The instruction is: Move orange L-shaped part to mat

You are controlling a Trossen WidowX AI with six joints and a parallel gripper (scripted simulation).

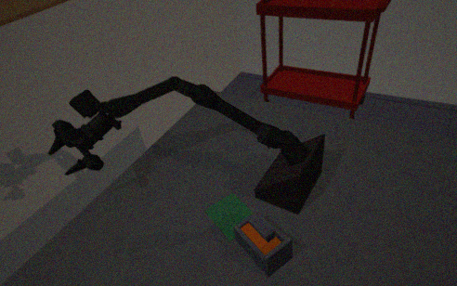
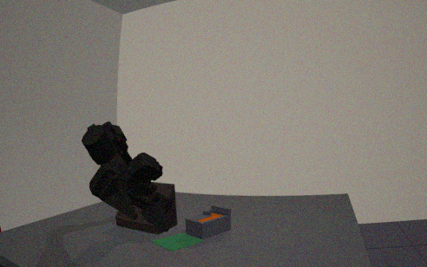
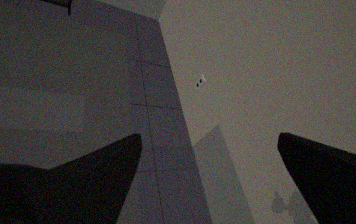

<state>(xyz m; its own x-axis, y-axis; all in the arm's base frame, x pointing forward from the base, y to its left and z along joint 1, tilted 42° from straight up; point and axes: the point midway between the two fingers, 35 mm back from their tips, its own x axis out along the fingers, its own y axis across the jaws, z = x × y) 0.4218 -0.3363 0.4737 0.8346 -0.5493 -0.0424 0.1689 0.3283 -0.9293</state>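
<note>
Now: the orange L-shaped part 60 cm to the left of my gripper tip, 19 cm behind it and 18 cm below it. The rest, counted from my gripper tip: green mat 44 cm to the left, 25 cm below, 24 cm behind.
</note>
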